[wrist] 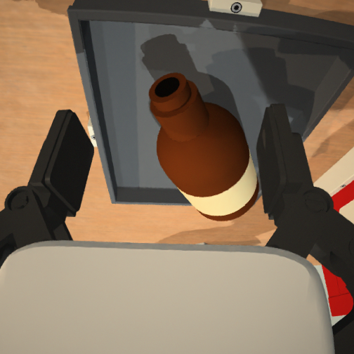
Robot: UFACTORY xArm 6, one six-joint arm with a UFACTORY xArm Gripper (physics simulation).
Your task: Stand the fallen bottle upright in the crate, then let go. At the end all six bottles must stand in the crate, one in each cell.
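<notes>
A brown bottle with a cream label shows in the wrist view over a dark grey tray-like container. Its neck and open mouth point to the upper left, and its base overlaps the container's near wall. I cannot tell how steeply it is tilted. My gripper is open. The bottle shows between the two fingers in the picture, closer to the right finger, and nothing is gripped. A crate with cells and standing bottles cannot be made out in this view.
Small cream fittings with round dark screws sit at the container's far wall and left wall. A cream and red object shows in part at the right edge, with another red part below. Wooden table shows at the left.
</notes>
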